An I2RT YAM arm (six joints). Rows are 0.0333 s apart.
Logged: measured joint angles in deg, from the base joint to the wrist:
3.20, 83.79, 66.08, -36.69, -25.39, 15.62
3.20, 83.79, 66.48, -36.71, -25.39, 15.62
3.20, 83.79, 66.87, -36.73, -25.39, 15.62
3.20, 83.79, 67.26, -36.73, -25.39, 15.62
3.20, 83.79, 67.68, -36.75, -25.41, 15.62
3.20, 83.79, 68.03, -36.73, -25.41, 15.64
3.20, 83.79, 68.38, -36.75, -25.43, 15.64
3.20, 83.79, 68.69, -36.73, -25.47, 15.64
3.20, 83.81, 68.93, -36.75, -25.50, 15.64
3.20, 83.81, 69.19, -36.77, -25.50, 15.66
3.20, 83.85, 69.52, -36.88, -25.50, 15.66
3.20, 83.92, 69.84, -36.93, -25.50, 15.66
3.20, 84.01, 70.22, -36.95, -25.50, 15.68
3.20, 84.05, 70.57, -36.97, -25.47, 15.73
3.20, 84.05, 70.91, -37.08, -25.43, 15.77
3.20, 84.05, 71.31, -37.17, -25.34, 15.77
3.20, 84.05, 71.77, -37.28, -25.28, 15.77
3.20, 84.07, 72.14, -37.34, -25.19, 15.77
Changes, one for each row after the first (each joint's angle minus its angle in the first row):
0.00, 0.00, 0.40, -0.02, 0.00, 0.00
0.00, 0.00, 0.79, -0.04, 0.00, 0.00
0.00, 0.00, 1.18, -0.04, 0.00, 0.00
0.00, 0.00, 1.60, -0.06, -0.02, 0.00
0.00, 0.00, 1.95, -0.04, -0.02, 0.02
0.00, 0.00, 2.30, -0.06, -0.04, 0.02
0.00, 0.00, 2.61, -0.04, -0.08, 0.02
0.00, 0.02, 2.85, -0.06, -0.11, 0.02
0.00, 0.02, 3.11, -0.08, -0.11, 0.04
0.00, 0.06, 3.44, -0.19, -0.11, 0.04
0.00, 0.13, 3.76, -0.24, -0.11, 0.04
0.00, 0.22, 4.14, -0.26, -0.11, 0.06
0.00, 0.26, 4.49, -0.28, -0.08, 0.11
0.00, 0.26, 4.83, -0.39, -0.04, 0.15
0.00, 0.26, 5.23, -0.48, 0.05, 0.15
0.00, 0.26, 5.69, -0.59, 0.11, 0.15
0.00, 0.28, 6.06, -0.65, 0.20, 0.15

